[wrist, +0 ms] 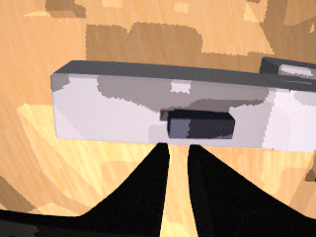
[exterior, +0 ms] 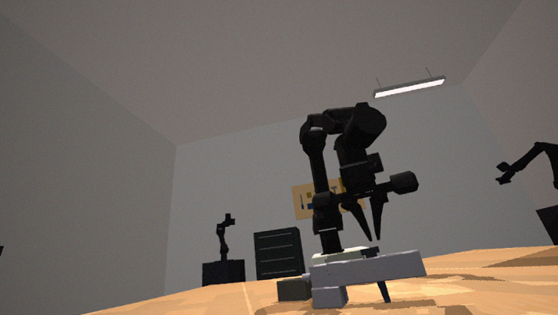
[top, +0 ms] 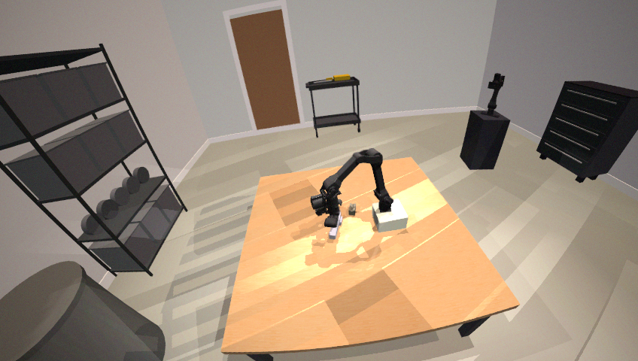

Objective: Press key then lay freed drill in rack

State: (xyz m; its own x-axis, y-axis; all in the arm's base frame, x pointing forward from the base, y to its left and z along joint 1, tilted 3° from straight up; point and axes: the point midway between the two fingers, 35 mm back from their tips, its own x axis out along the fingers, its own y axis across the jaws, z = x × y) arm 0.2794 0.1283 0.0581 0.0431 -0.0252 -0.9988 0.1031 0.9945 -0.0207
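My gripper tip is now 10 mm short of the dark t-shaped post, 10 mm to the left of it and 40 mm above it. Round my gripper tip: drill 80 mm to the right, 40 mm below; rack 90 mm behind, 190 mm to the right, 80 mm below; long grey body 40 mm to the right, 50 mm below.
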